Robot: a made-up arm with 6 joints.
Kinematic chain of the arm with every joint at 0, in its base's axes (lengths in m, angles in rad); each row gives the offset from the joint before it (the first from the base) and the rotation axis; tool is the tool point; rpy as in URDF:
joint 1: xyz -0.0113 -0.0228 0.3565 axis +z
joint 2: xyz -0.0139 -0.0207 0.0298 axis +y
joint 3: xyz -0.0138 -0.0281 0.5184 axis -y
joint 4: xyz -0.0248 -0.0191 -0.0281 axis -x
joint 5: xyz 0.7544 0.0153 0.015 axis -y
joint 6: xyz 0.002 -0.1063 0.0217 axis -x
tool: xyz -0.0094 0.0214 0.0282 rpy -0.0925 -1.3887 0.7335
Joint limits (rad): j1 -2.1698..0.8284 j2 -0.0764..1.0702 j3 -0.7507..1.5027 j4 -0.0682..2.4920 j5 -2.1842..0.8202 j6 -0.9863..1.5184
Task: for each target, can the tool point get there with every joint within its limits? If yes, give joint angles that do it. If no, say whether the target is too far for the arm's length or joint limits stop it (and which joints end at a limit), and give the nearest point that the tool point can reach.
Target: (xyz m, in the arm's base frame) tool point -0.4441 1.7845 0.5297
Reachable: no: too far | nearest point 0.6495 0.7811 0.5297 | short by 1.484 m
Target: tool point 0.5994 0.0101 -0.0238
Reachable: yes | joints 0.2031 0.8736 -0.4709 1.0453 -1.5808 -0.4395
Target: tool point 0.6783 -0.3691 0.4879
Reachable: yes | joints -0.4215 0.2729 -0.3491 1.3467 -0.9501 -0.2061
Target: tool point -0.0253 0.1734 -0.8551
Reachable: no: joint limits stop it (at a limit: joint 1, joint 2, joint 4) | nearest point 0.1633 0.1979 -0.1244 | short by 0.755 m
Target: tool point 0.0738 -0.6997 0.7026
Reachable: yes | joints -1.2446 0.0323 -0.3444 0.2787 0.2895 -0.6359
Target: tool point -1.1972 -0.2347 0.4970
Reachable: no: joint limits stop it (at a limit: joint 1, joint 4, joint 6) | nearest point -0.6316 -0.6208 0.4970 | short by 0.685 m
